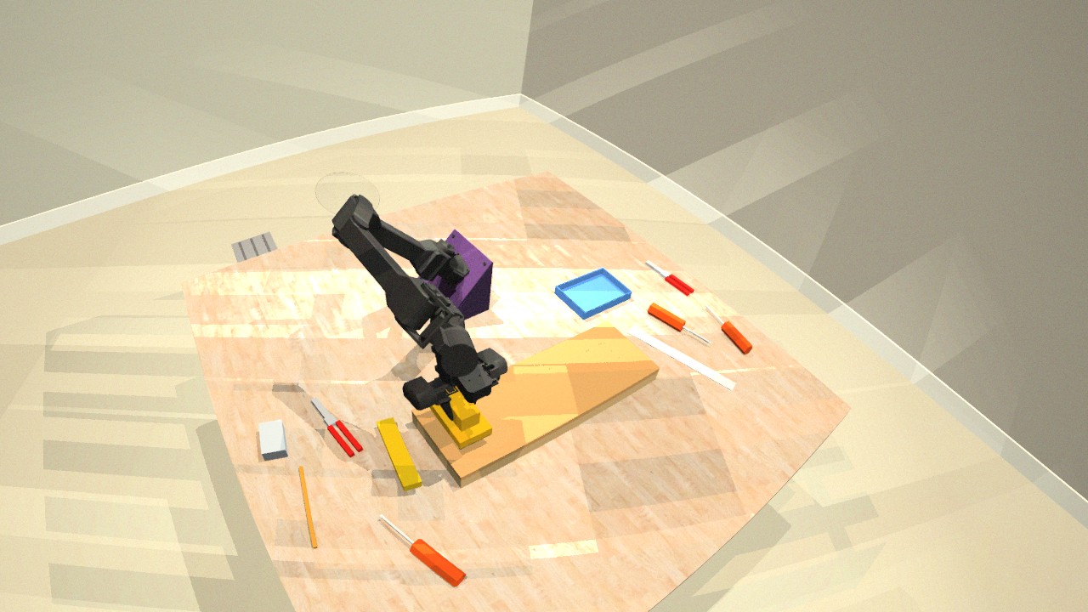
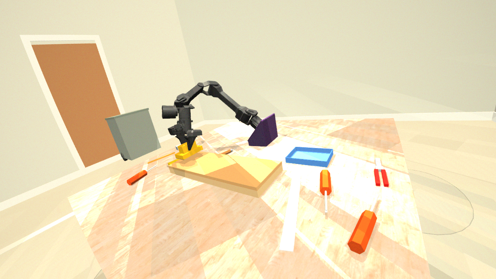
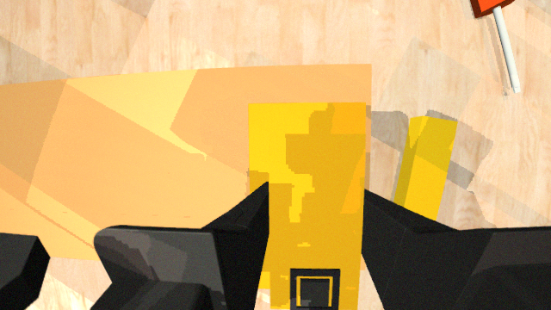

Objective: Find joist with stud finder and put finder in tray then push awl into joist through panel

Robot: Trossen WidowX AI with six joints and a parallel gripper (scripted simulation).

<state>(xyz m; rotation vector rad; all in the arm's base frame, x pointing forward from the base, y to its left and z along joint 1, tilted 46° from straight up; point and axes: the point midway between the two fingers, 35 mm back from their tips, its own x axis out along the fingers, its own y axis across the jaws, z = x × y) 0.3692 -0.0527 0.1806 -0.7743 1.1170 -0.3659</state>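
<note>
Right now the yellow level is 20 mm behind my gripper tip, 130 mm to the right of it and 80 mm below it. Round my gripper tip: awl 200 mm behind, 80 mm to the left, 80 mm below; yellow stud finder 20 mm behind, 20 mm above; pencil 30 mm ahead, 330 mm to the right, 80 mm below.
</note>
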